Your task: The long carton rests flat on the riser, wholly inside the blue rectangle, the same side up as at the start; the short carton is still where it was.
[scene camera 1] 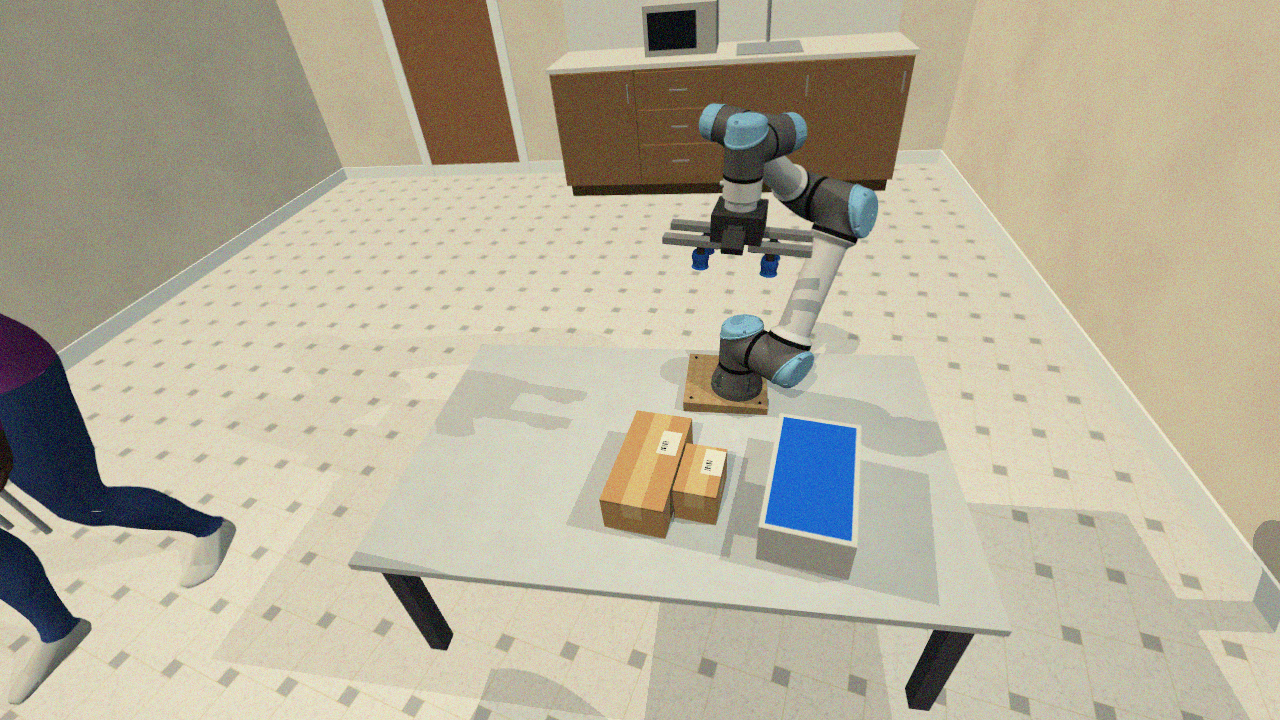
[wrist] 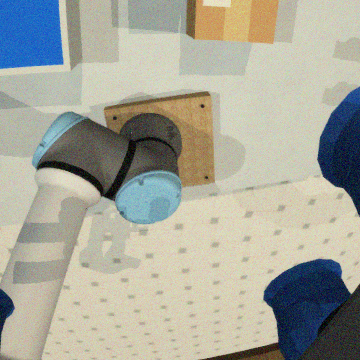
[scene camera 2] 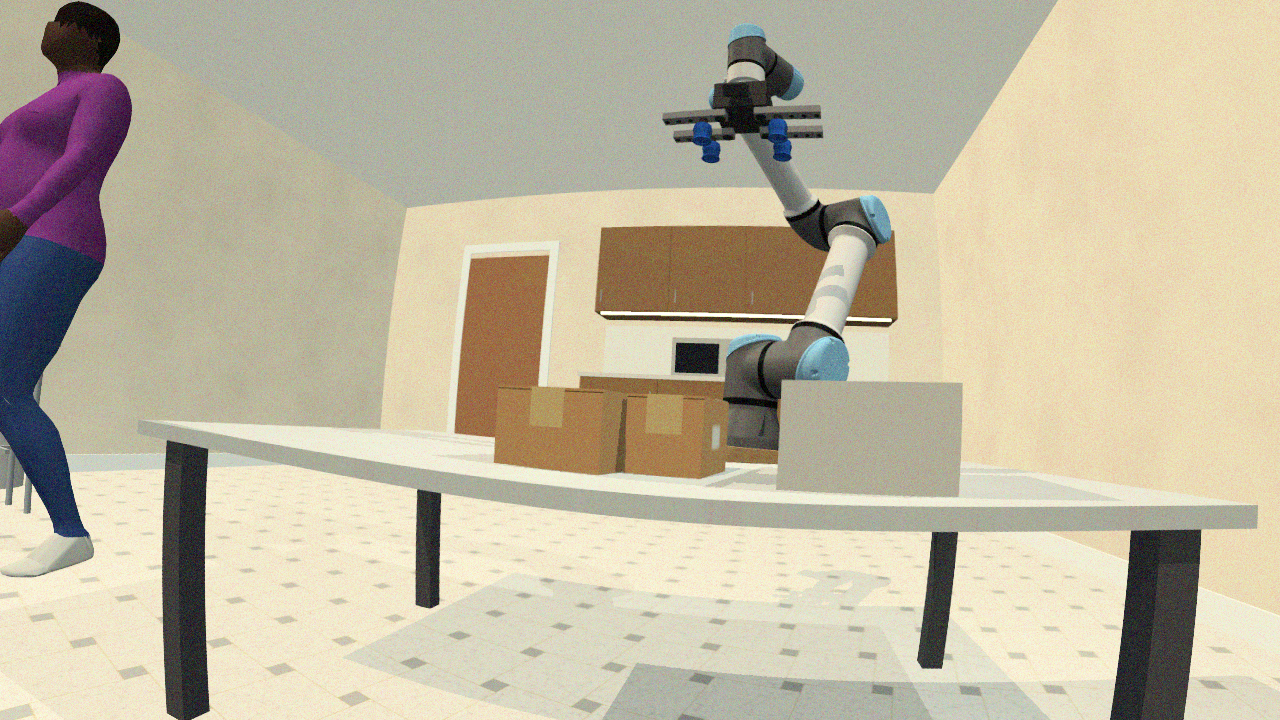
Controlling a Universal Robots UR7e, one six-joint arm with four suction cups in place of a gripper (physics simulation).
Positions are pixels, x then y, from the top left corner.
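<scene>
You'd find a long carton in the wrist view, in scene camera 1 and in scene camera 2 [579, 430]. On that long carton, [wrist: 253, 28] and [scene camera 1: 649, 418] are one and the same spot. There's a short carton as well, which shows in scene camera 1 and scene camera 2, but in the wrist view it's out of frame. For the short carton, [scene camera 2: 684, 436] is the same spot as [scene camera 1: 706, 510].
</scene>
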